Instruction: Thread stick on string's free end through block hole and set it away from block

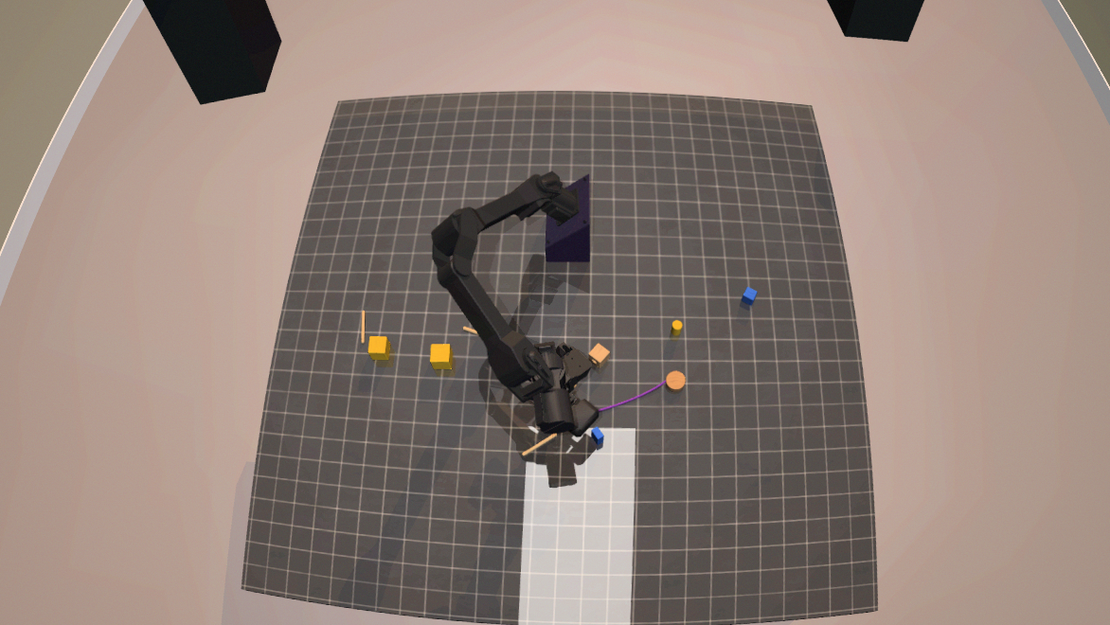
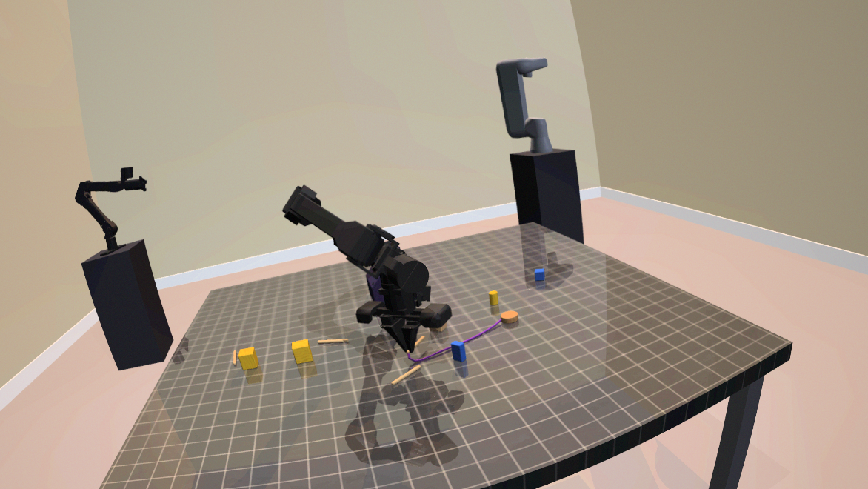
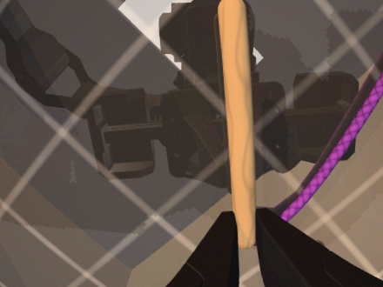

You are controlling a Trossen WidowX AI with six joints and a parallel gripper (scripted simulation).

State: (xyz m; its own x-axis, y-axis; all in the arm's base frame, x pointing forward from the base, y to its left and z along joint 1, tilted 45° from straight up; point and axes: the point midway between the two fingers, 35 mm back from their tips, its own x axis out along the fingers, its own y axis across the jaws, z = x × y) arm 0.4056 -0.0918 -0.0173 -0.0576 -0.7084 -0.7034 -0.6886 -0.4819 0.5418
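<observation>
Right now the wooden block is 11 cm behind my gripper tip and 10 cm to the left of it. The rest, counted from my gripper tip: thin stick 1 cm to the left, 1 cm behind; then round wooden button 25 cm to the left, 5 cm behind, 1 cm below; then blue block 8 cm to the left, 6 cm ahead.
</observation>
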